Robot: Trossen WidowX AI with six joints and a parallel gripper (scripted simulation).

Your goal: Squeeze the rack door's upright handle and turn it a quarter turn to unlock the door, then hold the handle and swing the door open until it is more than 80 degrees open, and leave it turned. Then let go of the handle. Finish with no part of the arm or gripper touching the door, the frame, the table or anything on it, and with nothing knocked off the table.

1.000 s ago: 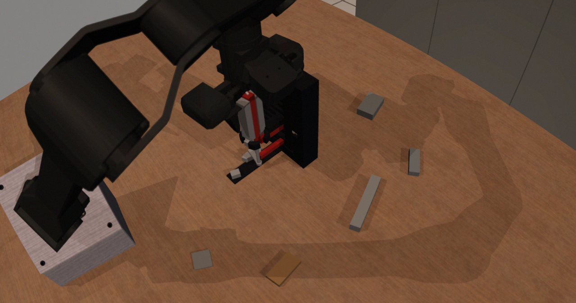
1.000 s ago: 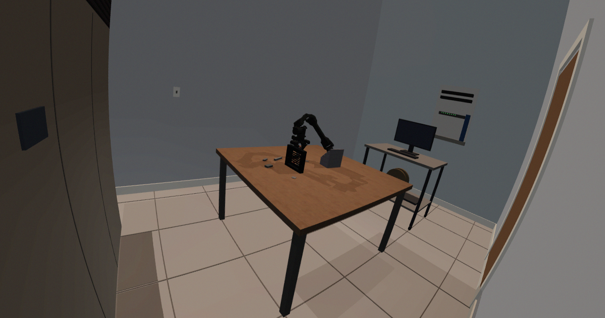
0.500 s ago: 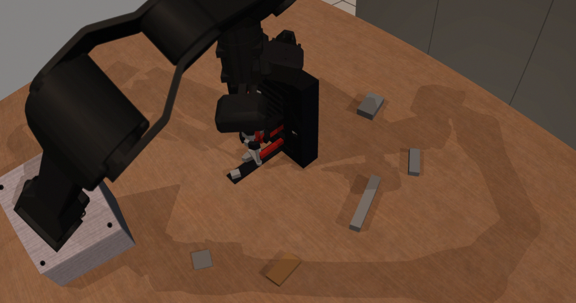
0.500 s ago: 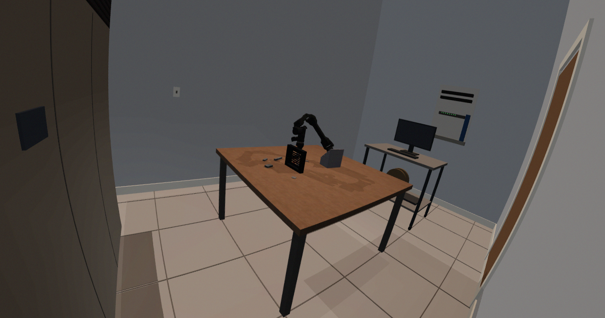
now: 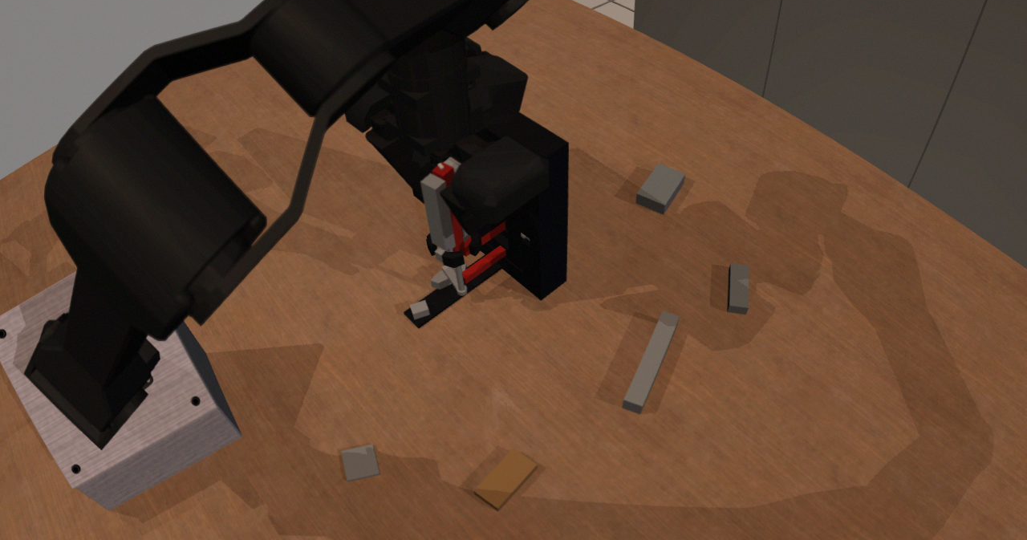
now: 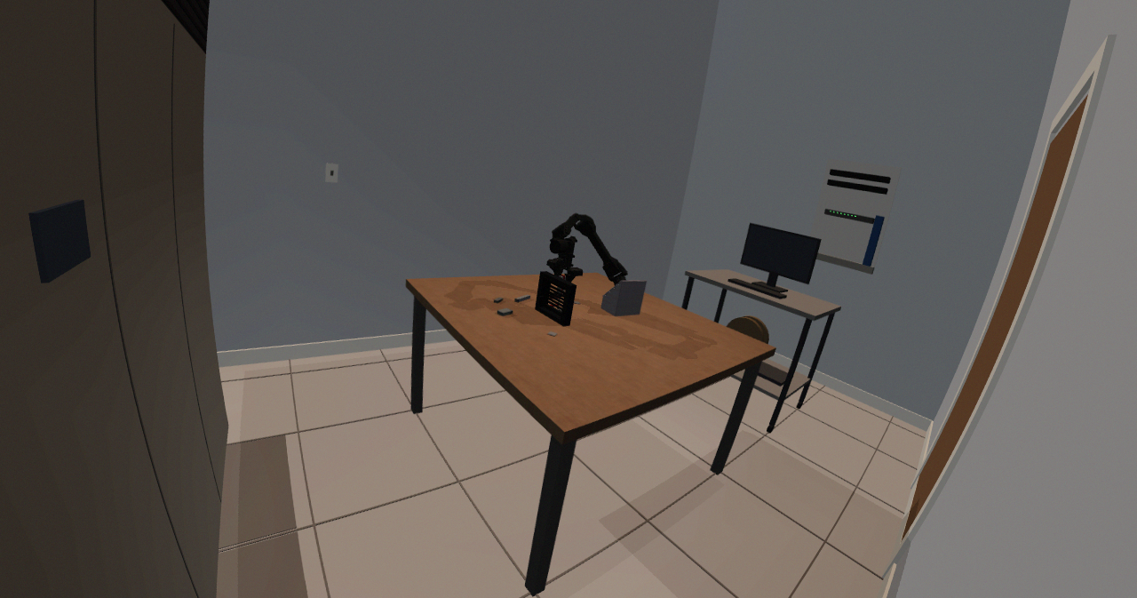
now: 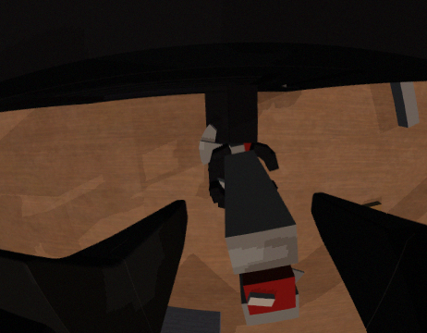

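Right now my gripper tip is 10 mm to the right of the handle and 20 mm above it. The rest, counted from my gripper tip: brown tile (90 mm behind, 170 mm to the right, 120 mm below); small grey block (210 mm ahead, 180 mm to the right, 120 mm below); long grey bar (80 mm ahead, 180 mm to the right, 110 mm below).
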